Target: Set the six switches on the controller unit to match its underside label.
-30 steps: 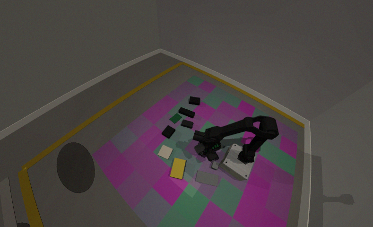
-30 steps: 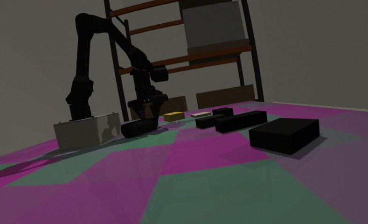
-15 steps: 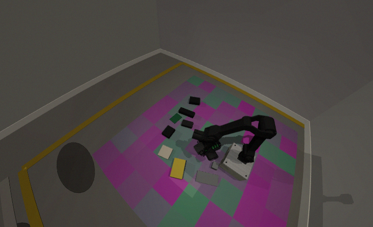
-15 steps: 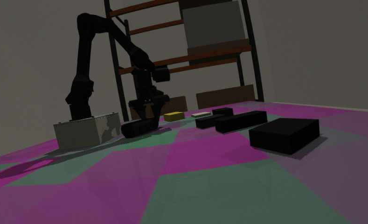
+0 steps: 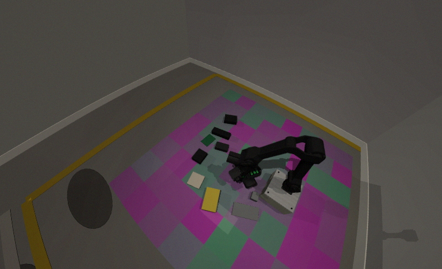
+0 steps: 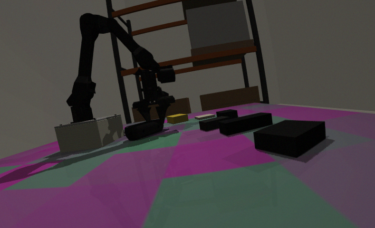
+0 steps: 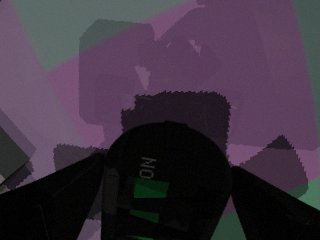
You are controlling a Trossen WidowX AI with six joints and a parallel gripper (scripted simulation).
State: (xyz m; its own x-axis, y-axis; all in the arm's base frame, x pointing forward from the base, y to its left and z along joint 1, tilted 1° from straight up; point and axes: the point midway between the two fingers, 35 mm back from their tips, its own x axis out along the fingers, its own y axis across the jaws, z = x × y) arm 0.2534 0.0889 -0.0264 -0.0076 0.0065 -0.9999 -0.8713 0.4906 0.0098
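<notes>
The small grey piece lies 130 mm behind my gripper tip, 40 mm to the left of it and 20 mm below it. From my gripper tip the other things lie so: yellow block 50 mm ahead, 220 mm to the left, 10 mm below; grey plate 140 mm behind, 140 mm to the left, 30 mm below; cream plate 200 mm ahead, 190 mm to the left, 20 mm below.
</notes>
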